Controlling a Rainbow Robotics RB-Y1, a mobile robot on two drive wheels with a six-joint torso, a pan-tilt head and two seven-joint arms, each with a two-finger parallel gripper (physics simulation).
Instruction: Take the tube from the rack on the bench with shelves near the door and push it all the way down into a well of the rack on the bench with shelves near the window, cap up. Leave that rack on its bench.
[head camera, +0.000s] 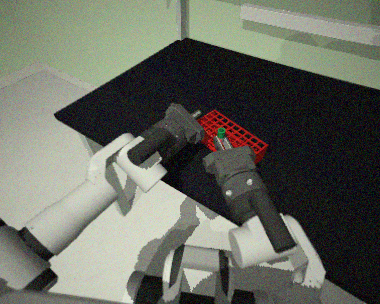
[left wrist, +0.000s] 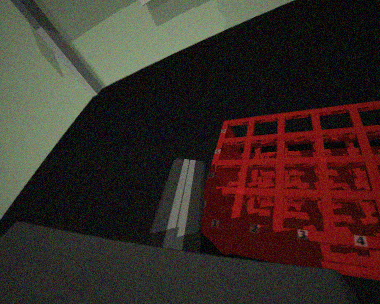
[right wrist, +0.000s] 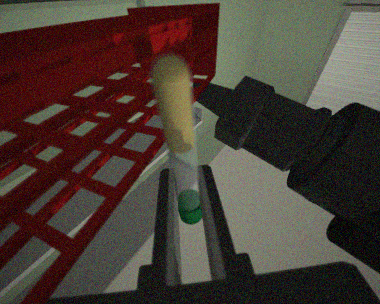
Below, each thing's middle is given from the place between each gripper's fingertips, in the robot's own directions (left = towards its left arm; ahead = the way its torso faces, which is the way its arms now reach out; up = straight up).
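Labels:
My right hand, measured from the tube with green cap (right wrist: 170, 75), is 1 cm past it and 2 cm above it.
As for my left hand, measured from that same tube with green cap, it is 10 mm above it, 70 mm to the left of it and 110 mm past it.

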